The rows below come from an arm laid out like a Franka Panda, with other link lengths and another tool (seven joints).
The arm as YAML. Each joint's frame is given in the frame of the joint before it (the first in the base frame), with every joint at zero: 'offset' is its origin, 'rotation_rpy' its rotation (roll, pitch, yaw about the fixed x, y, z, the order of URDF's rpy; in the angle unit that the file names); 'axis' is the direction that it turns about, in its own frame. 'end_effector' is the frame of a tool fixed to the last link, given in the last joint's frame.
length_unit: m
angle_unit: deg
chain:
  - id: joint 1
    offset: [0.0, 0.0, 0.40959]
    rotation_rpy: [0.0, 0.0, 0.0]
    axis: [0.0, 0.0, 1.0]
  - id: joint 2
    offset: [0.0, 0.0, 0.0]
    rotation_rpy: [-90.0, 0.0, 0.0]
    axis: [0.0, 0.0, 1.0]
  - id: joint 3
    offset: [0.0, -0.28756, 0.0]
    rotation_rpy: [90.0, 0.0, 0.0]
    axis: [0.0, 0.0, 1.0]
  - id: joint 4
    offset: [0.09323, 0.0, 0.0]
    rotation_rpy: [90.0, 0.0, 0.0]
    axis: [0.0, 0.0, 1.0]
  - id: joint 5
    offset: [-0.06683, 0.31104, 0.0]
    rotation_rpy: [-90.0, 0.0, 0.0]
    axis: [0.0, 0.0, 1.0]
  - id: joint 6
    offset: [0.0, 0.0, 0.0]
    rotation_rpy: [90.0, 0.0, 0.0]
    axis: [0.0, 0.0, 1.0]
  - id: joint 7
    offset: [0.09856, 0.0, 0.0]
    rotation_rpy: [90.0, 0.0, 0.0]
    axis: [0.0, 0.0, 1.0]
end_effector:
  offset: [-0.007, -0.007, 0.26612]
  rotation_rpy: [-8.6, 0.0, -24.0]
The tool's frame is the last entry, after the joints.
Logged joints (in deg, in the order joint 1, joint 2, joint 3, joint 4, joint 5, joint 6, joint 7), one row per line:
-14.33 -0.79 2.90 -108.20 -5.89 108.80 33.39
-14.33 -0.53 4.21 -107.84 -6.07 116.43 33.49
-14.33 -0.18 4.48 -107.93 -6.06 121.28 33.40
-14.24 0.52 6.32 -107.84 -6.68 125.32 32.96
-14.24 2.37 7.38 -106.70 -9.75 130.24 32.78
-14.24 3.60 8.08 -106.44 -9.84 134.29 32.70
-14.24 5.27 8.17 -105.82 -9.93 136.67 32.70
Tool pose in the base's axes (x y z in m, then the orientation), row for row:
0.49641 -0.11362 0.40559 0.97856 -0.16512 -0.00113 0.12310
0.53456 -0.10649 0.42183 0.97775 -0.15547 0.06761 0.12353
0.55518 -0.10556 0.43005 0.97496 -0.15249 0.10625 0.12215
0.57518 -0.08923 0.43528 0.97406 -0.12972 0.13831 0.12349
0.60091 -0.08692 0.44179 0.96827 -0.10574 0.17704 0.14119
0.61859 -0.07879 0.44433 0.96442 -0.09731 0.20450 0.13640
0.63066 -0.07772 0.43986 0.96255 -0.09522 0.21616 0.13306
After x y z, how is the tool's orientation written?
As a quaternion, x y z w.
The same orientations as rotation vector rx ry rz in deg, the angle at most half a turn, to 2 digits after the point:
163.55 -27.60 -0.19
163.37 -25.98 11.30
163.03 -25.50 17.77
162.76 -21.68 23.11
160.17 -17.49 29.29
159.97 -16.14 33.92
159.96 -15.82 35.92

